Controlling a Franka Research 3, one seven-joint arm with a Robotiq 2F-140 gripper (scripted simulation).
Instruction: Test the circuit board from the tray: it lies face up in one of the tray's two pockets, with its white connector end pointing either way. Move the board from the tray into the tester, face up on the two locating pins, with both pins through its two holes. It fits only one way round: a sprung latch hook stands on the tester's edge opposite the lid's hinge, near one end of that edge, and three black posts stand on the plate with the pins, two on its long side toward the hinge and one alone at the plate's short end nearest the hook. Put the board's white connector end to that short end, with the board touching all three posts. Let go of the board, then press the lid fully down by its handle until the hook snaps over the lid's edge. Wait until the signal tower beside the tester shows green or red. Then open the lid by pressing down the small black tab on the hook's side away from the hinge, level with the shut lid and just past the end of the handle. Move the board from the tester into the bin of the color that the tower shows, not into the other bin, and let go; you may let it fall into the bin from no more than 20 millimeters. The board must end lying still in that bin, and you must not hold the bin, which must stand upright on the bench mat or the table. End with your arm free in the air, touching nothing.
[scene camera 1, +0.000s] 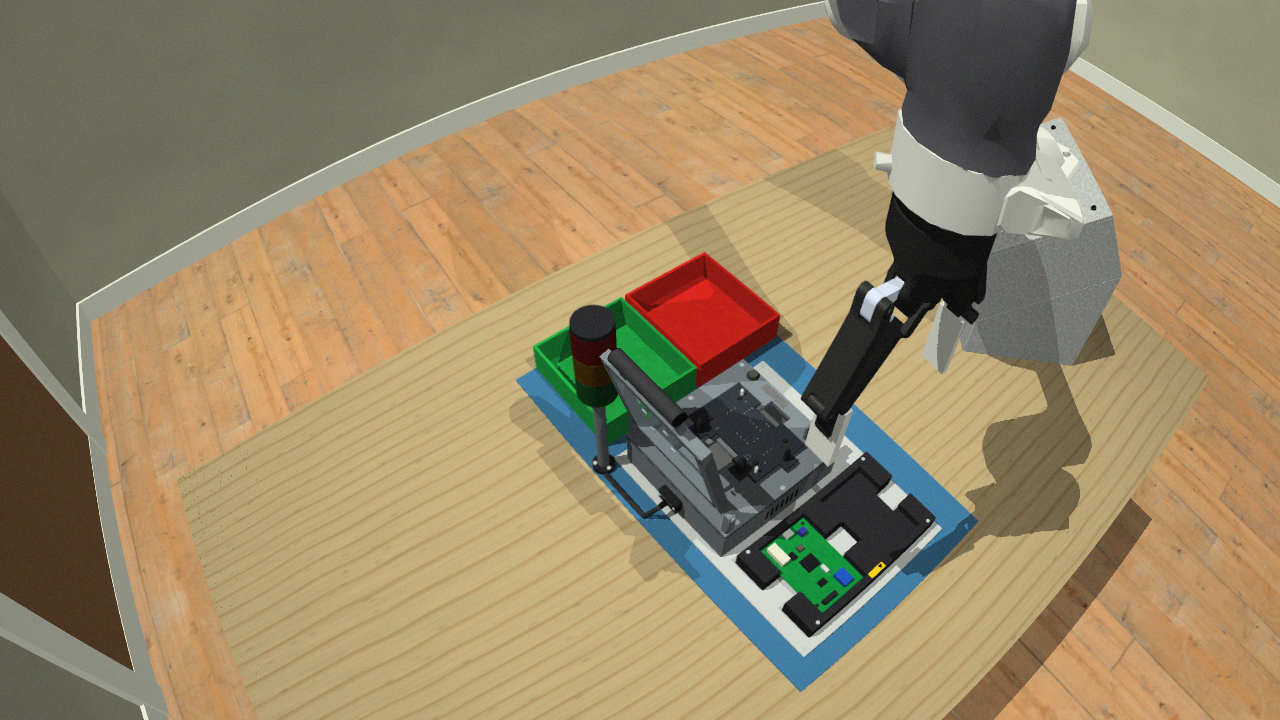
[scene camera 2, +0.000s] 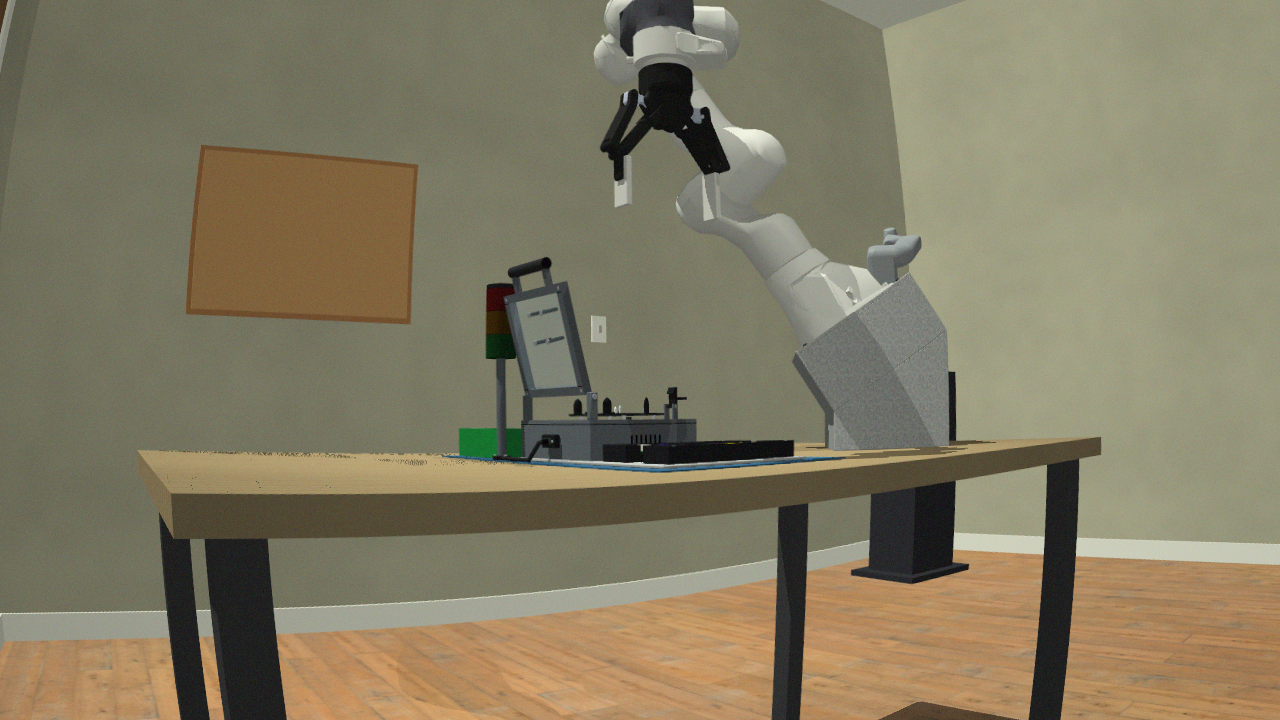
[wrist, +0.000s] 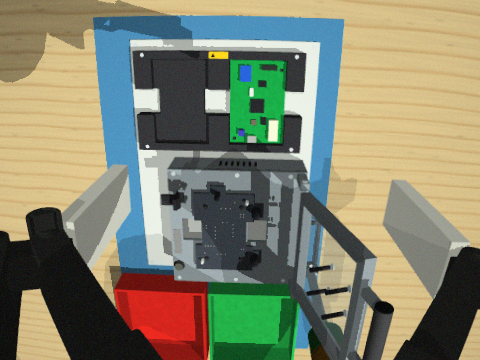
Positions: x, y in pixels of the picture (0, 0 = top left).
my gripper: scene camera 1; scene camera 2 669, 212; wrist
same spot on tester: (scene camera 2: 580, 443) = (scene camera 1: 709, 535)
same spot on my gripper: (wrist: 50, 260) = (scene camera 1: 967, 304)
